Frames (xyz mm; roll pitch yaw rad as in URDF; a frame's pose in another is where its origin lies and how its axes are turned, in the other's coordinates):
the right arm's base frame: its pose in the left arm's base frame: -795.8 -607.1 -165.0 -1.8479 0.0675 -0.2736
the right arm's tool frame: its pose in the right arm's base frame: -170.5 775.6 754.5 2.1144 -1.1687 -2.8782
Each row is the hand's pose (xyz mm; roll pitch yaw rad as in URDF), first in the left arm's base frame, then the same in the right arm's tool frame.
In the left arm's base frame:
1: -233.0 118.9 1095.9 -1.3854 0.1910 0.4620
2: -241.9 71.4 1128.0 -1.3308 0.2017 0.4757
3: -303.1 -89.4 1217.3 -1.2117 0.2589 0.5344
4: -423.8 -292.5 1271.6 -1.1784 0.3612 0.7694
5: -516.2 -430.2 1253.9 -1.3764 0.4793 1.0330
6: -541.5 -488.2 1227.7 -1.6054 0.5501 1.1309
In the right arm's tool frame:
1: -197.9 -1405.2 -1809.7 1.4853 0.7372 1.0879
2: -247.6 -1435.0 -1812.6 1.5283 0.7232 1.0744
3: -409.5 -1538.3 -1786.2 1.6033 0.6515 1.0261
4: -601.0 -1646.9 -1684.8 1.4613 0.4675 0.8328
5: -722.5 -1682.6 -1576.3 1.1045 0.2369 0.6875
6: -773.0 -1674.5 -1530.7 0.8233 0.1281 0.6661

